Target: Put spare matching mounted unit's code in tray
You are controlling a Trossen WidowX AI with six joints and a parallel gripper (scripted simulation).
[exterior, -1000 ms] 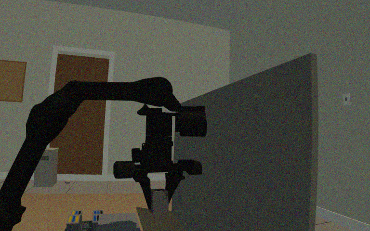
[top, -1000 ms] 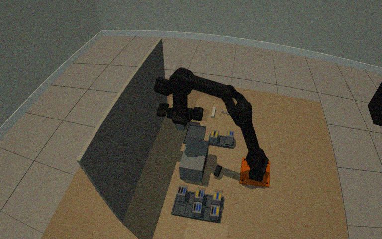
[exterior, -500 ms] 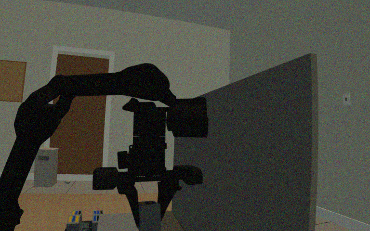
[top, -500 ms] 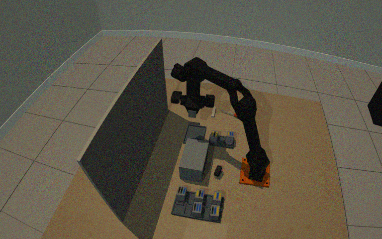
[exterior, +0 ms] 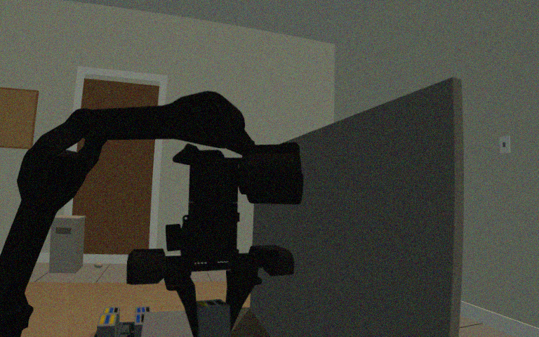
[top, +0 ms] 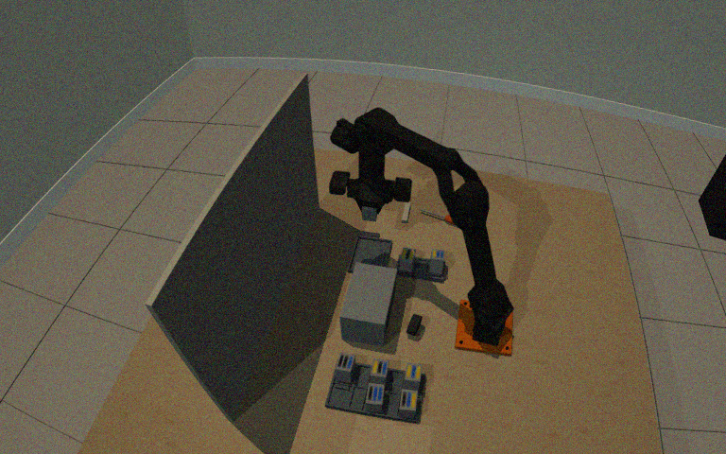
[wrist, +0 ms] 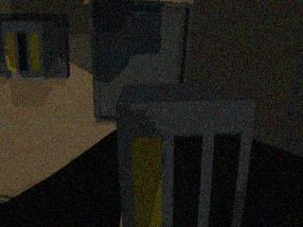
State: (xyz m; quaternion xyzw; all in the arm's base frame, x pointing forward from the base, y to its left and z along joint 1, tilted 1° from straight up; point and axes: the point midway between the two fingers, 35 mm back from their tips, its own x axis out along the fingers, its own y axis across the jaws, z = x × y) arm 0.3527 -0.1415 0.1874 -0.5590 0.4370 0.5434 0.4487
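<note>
My gripper tip is 16 cm above the rack and 14 cm past it. From my gripper tip the other things lie so: grey spare: 3 cm above; grey panel: 22 cm to the left, 17 cm ahead, 6 cm above.
</note>
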